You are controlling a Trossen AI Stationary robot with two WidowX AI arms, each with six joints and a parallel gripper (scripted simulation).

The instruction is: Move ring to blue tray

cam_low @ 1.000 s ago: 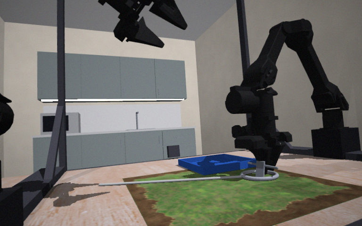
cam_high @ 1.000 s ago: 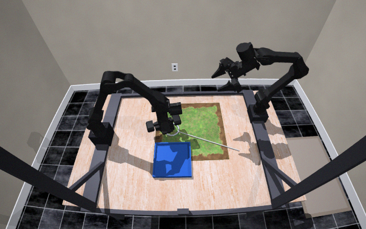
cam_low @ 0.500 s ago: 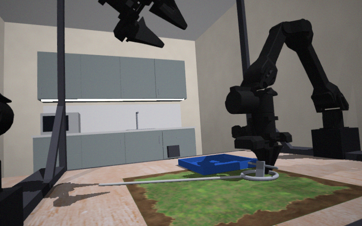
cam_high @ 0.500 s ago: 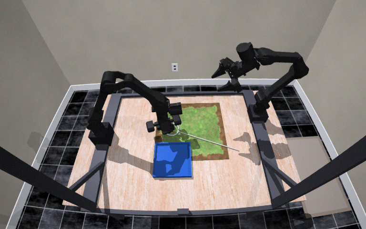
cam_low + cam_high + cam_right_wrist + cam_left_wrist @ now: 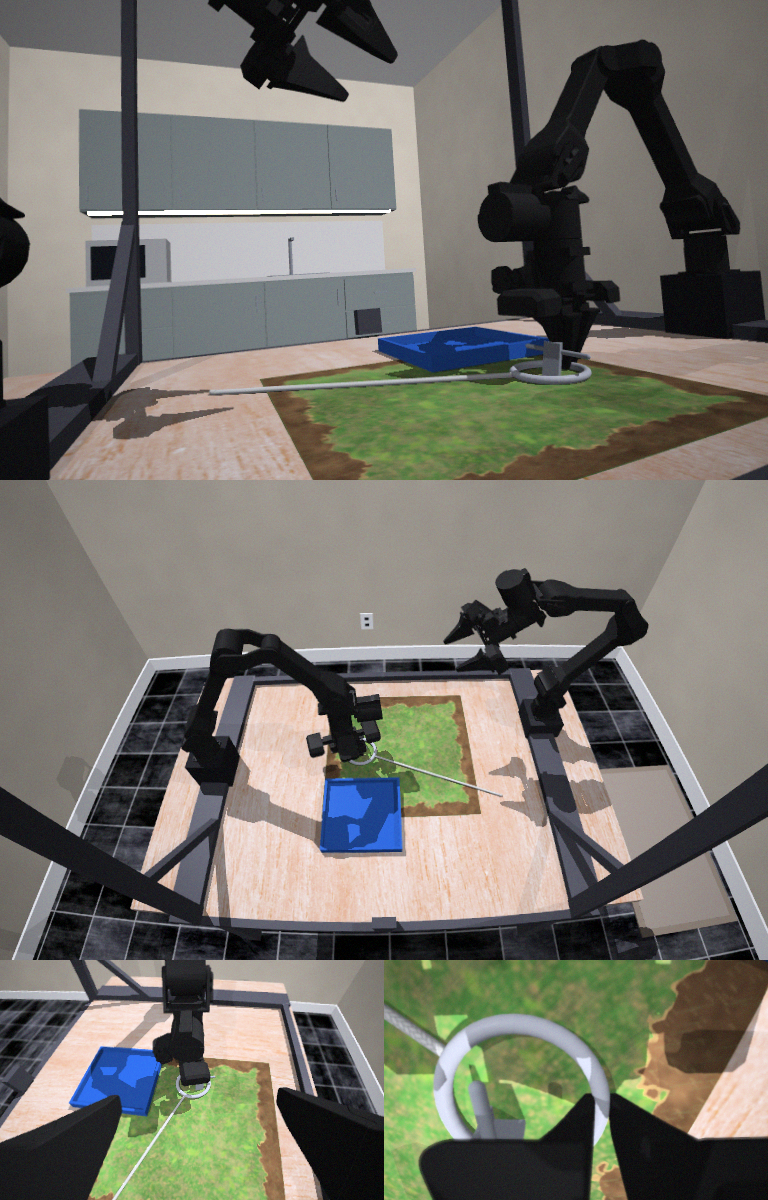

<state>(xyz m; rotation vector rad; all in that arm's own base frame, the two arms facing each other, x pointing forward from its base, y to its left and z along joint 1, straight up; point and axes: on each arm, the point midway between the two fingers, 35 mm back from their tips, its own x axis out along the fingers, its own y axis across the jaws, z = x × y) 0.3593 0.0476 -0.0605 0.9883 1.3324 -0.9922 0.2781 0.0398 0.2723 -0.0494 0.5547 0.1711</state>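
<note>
The pale grey ring is 4 cm to the right of my left hand, 3 cm below it and 1 cm ahead of it. Also, from my left hand: green mat: 14 cm to the right, 5 cm below, 1 cm behind; then grey stake: 5 cm to the right, 2 cm below, 2 cm ahead; then blue tray: 18 cm behind, 3 cm below, 2 cm to the right.
</note>
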